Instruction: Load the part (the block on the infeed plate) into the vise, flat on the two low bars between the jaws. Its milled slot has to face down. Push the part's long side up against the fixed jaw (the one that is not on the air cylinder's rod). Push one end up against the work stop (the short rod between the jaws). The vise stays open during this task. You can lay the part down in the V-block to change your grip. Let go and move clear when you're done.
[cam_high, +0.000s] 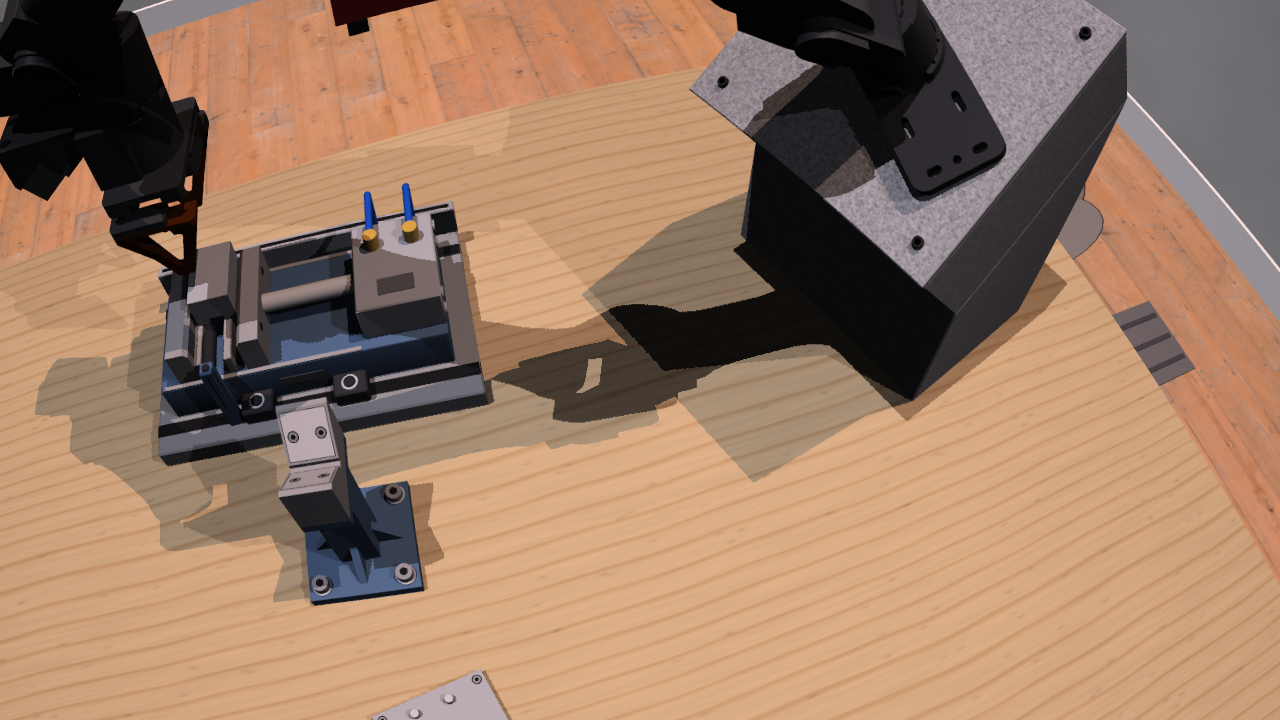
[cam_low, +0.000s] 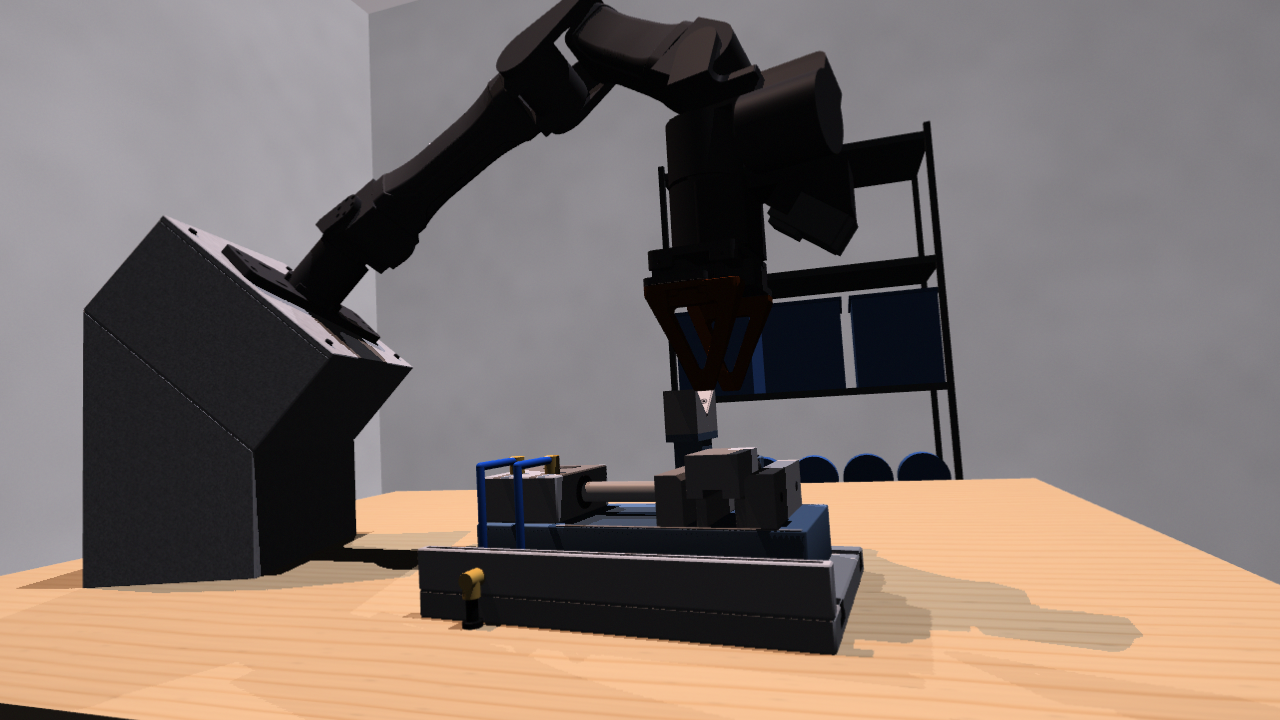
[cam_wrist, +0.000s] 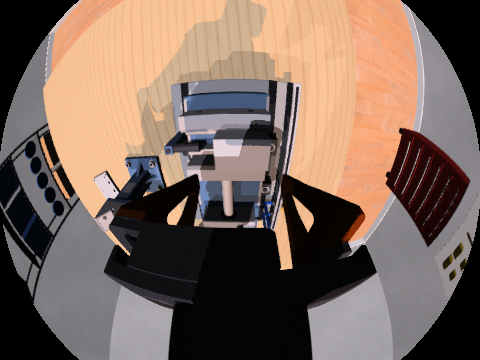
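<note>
Right now the grey part is 7 cm below my hand. Round my hand: moving jaw (4 cm behind, 1 cm to the left, 8 cm below); work stop rod (1 cm behind, 6 cm to the left, 7 cm below); fixed jaw (3 cm ahead, 2 cm to the left, 8 cm below).
</note>
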